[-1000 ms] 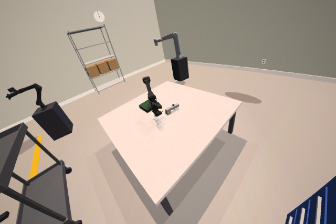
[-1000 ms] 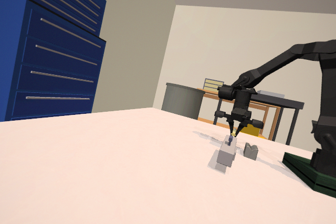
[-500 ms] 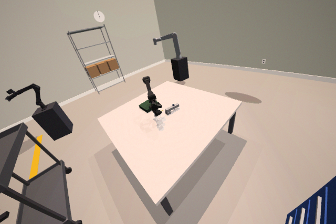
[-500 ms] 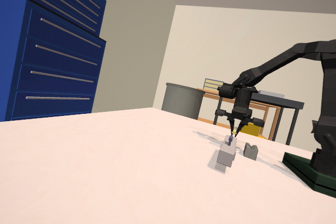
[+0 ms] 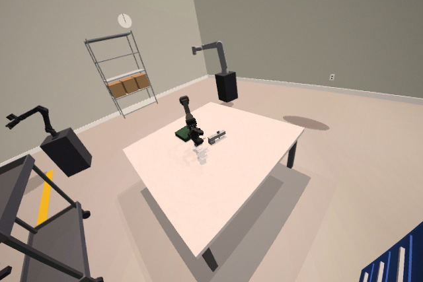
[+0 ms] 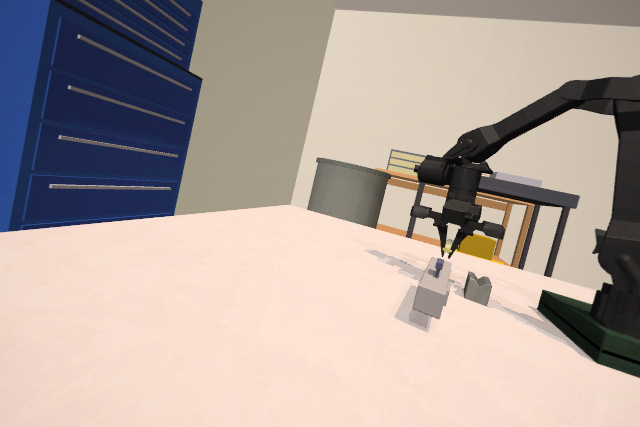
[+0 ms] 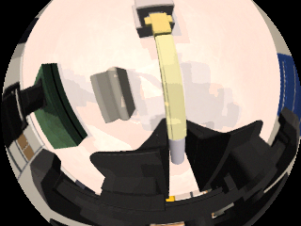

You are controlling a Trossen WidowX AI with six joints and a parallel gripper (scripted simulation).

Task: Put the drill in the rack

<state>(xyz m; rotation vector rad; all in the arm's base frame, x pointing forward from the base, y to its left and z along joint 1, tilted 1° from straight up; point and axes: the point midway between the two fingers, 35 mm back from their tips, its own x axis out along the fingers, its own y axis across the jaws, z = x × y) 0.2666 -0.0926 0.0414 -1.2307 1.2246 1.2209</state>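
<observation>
Now: the pale yellow drill 4 cm to the left of my gripper tip and 3 cm above it. The rest, counted from my gripper tip: grey holder block 20 cm to the left, 2 cm below; then dark grey v-notched block 7 cm behind, 4 cm to the left, 3 cm below; then small dark blue key 23 cm to the left.
</observation>
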